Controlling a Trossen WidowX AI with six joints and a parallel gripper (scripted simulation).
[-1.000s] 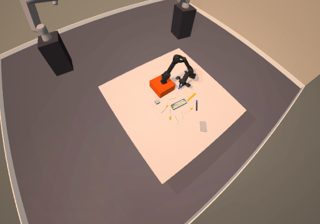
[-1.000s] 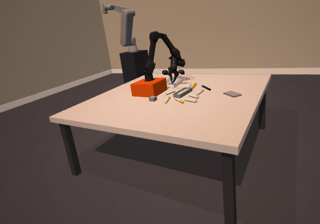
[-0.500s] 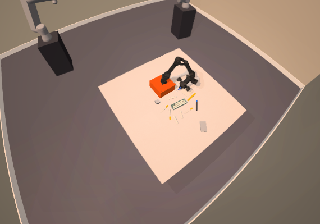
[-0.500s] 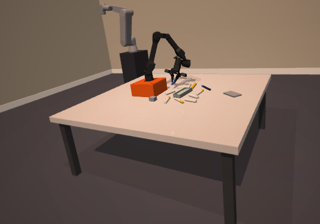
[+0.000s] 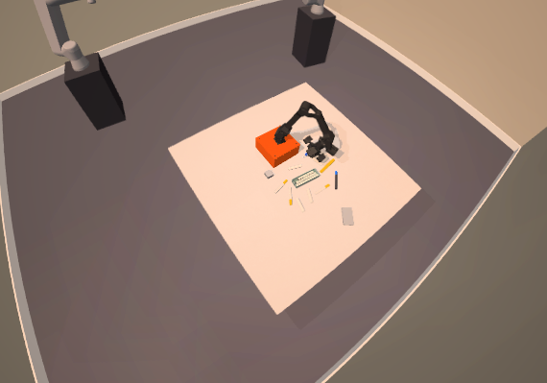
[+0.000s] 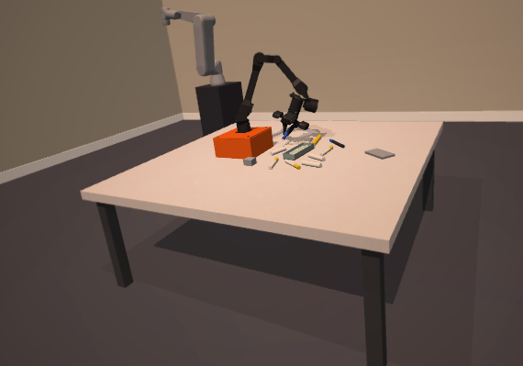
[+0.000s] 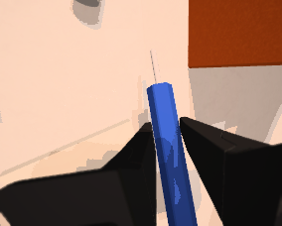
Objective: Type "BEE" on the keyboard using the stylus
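The blue stylus lies 10 mm to the right of my gripper tip and 10 mm below it. Also, from my gripper tip: grey stylus tip: 40 mm to the right, 20 mm below; then yellow marker: 130 mm ahead, 90 mm to the left, 40 mm below; then black pen: 230 mm ahead, 90 mm to the left, 40 mm below.
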